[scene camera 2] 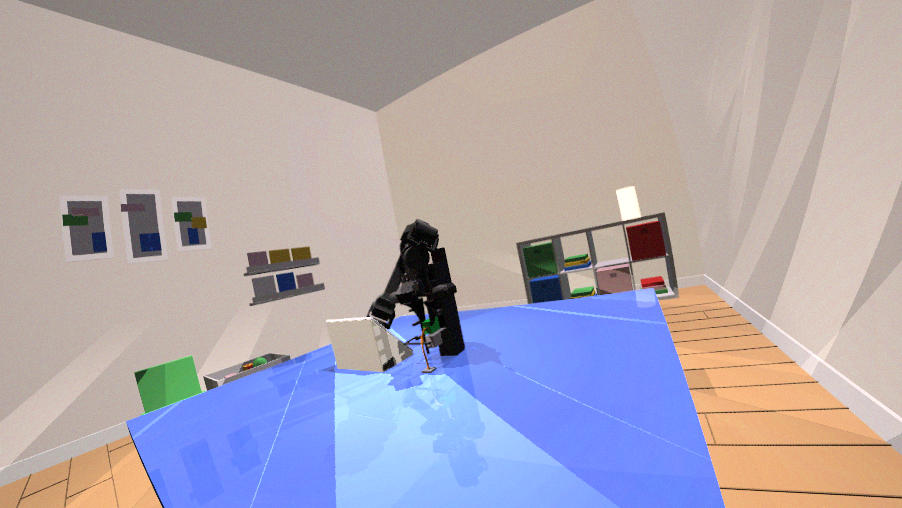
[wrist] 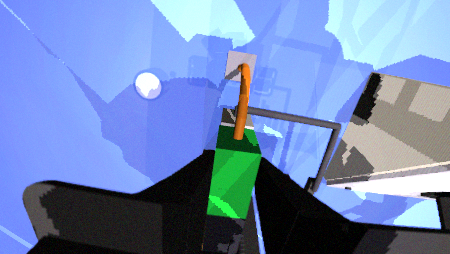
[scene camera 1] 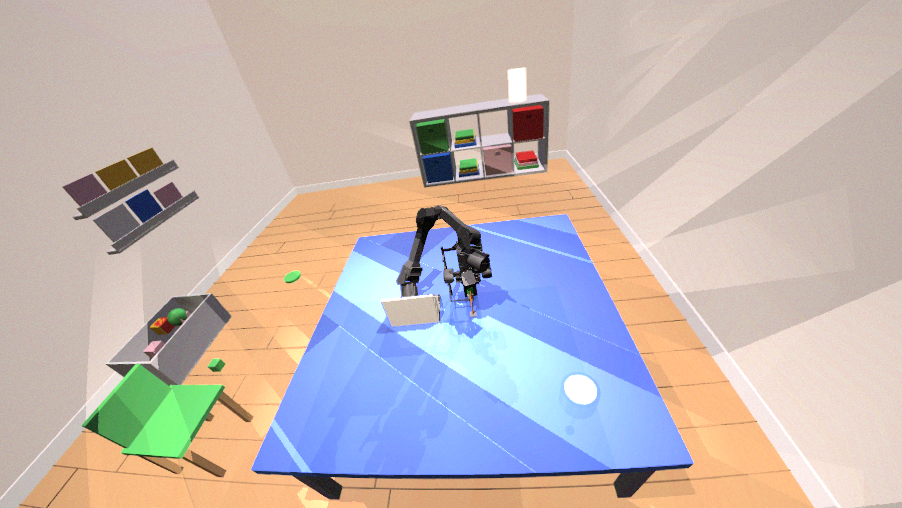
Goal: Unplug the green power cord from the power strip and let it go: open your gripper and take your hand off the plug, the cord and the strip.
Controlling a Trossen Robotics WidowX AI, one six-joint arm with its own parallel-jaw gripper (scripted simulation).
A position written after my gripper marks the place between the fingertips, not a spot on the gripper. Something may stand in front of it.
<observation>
I see my gripper point(scene camera 2: 428, 324).
My gripper is seen too in the wrist view point(wrist: 234, 160) and in scene camera 1 point(scene camera 1: 469, 287).
</observation>
